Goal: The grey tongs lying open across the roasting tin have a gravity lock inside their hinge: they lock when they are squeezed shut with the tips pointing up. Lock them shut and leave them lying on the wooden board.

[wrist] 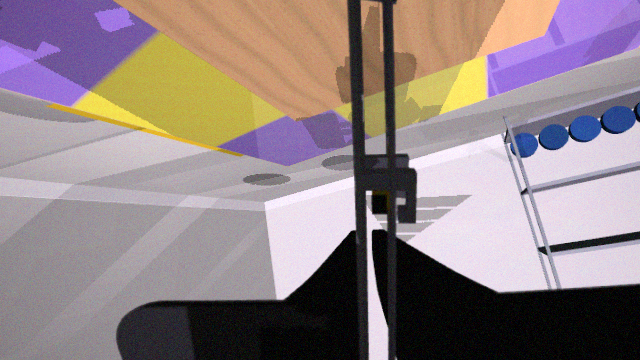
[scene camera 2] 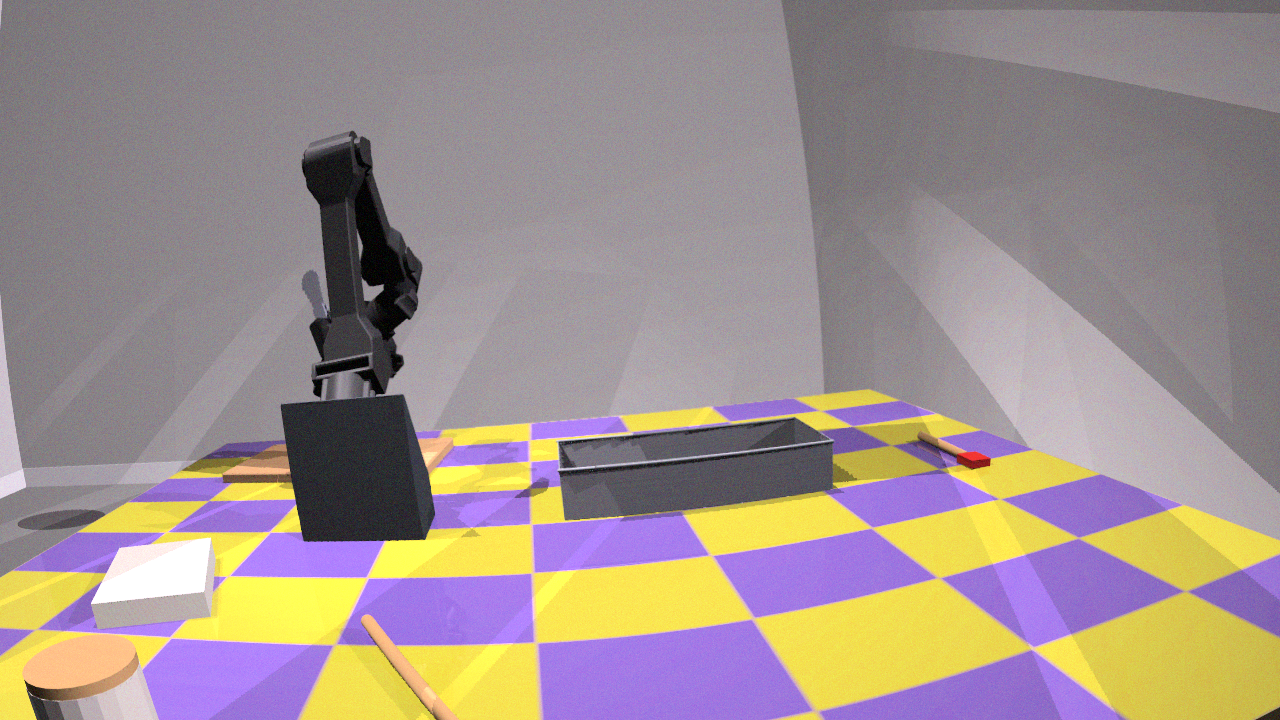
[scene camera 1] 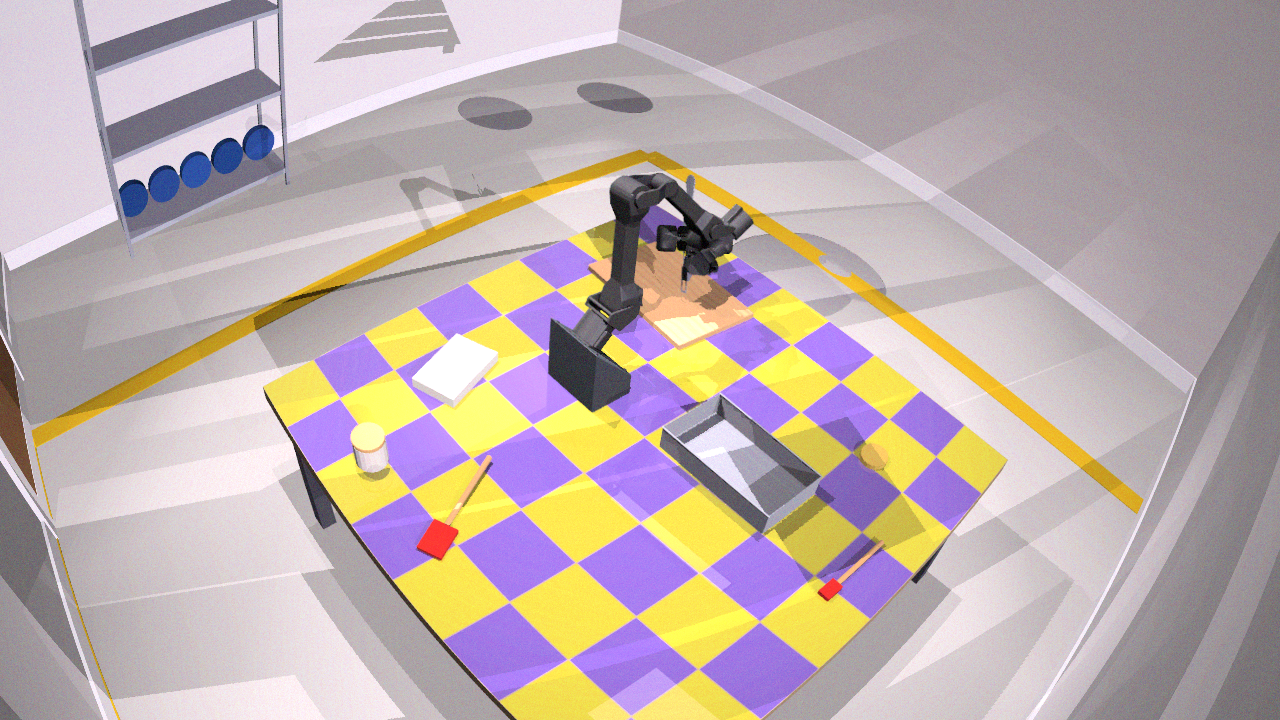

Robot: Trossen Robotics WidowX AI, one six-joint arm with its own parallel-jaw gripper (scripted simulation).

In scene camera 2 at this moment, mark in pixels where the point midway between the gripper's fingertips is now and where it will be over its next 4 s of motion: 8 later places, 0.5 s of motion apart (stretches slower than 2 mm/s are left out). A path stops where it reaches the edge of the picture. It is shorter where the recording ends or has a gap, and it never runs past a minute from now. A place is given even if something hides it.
My gripper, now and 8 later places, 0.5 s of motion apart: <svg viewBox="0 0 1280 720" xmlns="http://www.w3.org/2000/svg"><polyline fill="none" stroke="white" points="322,368 316,384 311,390 317,383 324,368 324,371 324,386 325,401 329,417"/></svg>
